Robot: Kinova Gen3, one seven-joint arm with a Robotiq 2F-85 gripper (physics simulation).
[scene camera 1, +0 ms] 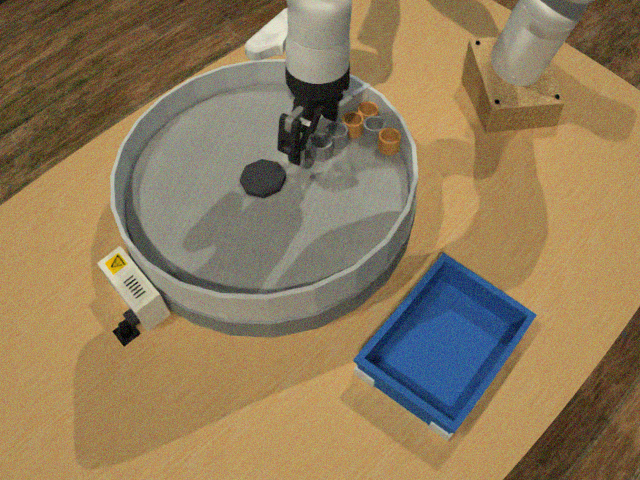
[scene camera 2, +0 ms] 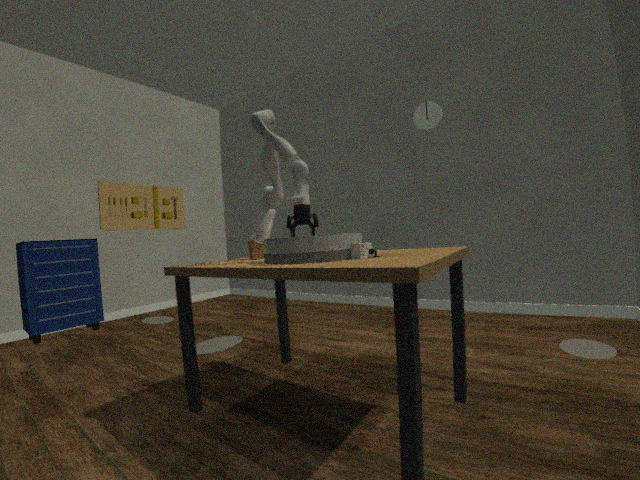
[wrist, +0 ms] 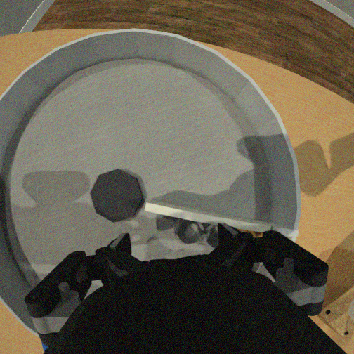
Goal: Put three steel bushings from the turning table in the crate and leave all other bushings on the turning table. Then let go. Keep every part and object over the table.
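Where they show: gripper, fingertip midpoint: (scene camera 1: 314, 139); arm's base, origin of the base link: (scene camera 1: 516, 62) (scene camera 2: 259, 243).
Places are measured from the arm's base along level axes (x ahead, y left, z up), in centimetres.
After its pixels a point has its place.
Note:
The grey round turning table (scene camera 1: 206, 129) @[y -25.5, x 45.0, z -3.0 cm] (scene camera 2: 310, 254) @[y -29.5, x 56.8, z -5.1 cm] (wrist: 150, 110) bears bushings at its back right side. Grey steel bushings (scene camera 1: 321, 148) @[y -8.4, x 36.9, z -0.5 cm] (wrist: 190, 232) stand in a group there. Another steel bushing (scene camera 1: 373, 125) @[y -7.5, x 27.2, z -2.3 cm] stands among three orange bushings (scene camera 1: 389, 140) @[y -4.2, x 27.2, z -2.9 cm]; part of an orange one (wrist: 256, 233) shows behind a finger in the wrist view. The exact steel count is unclear because the gripper hides part of the group. My gripper (scene camera 1: 309, 143) @[y -9.0, x 37.7, z 1.4 cm] (scene camera 2: 303, 235) @[y -9.0, x 37.7, z 1.4 cm] (wrist: 174, 238) is open and empty above the table, beside the steel bushings. The blue crate (scene camera 1: 439, 351) @[y 21.7, x 45.1, z -7.8 cm] holds no visible bushing.
A raised rim (scene camera 1: 258, 299) @[y 4.5, x 58.9, z 1.5 cm] surrounds the turning table. A pale bar (wrist: 200, 215) runs from the dark hub (scene camera 1: 262, 178) @[y -11.2, x 45.5, z -2.2 cm] (wrist: 117, 195) to the rim, beside the bushings. A white motor box (scene camera 1: 136, 286) @[y -9.8, x 68.4, z -2.5 cm] sits at the rim. The robot's wooden base block (scene camera 1: 522, 111) @[y 5.8, x 5.5, z -3.8 cm] stands at the back right.

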